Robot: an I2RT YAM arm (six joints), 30 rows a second.
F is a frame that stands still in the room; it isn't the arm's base.
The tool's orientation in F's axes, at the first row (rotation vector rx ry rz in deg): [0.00, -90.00, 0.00]
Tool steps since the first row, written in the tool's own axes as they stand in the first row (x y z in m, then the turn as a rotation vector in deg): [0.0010, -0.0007, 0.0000, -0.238, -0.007, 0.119]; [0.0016, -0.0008, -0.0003, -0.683, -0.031, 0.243]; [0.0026, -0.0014, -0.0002, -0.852, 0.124, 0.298]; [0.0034, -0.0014, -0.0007, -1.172, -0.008, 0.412]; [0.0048, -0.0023, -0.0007, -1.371, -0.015, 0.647]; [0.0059, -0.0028, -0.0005, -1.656, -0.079, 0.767]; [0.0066, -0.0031, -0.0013, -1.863, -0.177, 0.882]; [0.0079, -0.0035, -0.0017, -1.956, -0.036, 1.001]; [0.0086, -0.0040, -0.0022, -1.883, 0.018, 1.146]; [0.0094, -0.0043, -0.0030, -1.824, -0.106, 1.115]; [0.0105, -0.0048, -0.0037, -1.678, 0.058, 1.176]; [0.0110, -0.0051, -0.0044, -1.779, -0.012, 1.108]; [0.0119, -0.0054, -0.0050, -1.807, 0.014, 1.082]
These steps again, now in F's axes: [0.0000, -0.0007, 0.0010, -0.119, -0.007, -0.238]; [0.0003, -0.0008, 0.0016, -0.243, -0.031, -0.683]; [0.0002, -0.0014, 0.0026, -0.298, 0.124, -0.852]; [0.0007, -0.0014, 0.0034, -0.412, -0.008, -1.172]; [0.0007, -0.0023, 0.0048, -0.647, -0.015, -1.371]; [0.0005, -0.0028, 0.0059, -0.767, -0.079, -1.656]; [0.0013, -0.0031, 0.0066, -0.882, -0.177, -1.863]; [0.0017, -0.0035, 0.0079, -1.001, -0.036, -1.956]; [0.0022, -0.0040, 0.0086, -1.146, 0.018, -1.883]; [0.0030, -0.0043, 0.0094, -1.115, -0.106, -1.824]; [0.0037, -0.0048, 0.0105, -1.176, 0.058, -1.678]; [0.0044, -0.0051, 0.0110, -1.108, -0.012, -1.779]; [0.0050, -0.0054, 0.0119, -1.082, 0.014, -1.807]
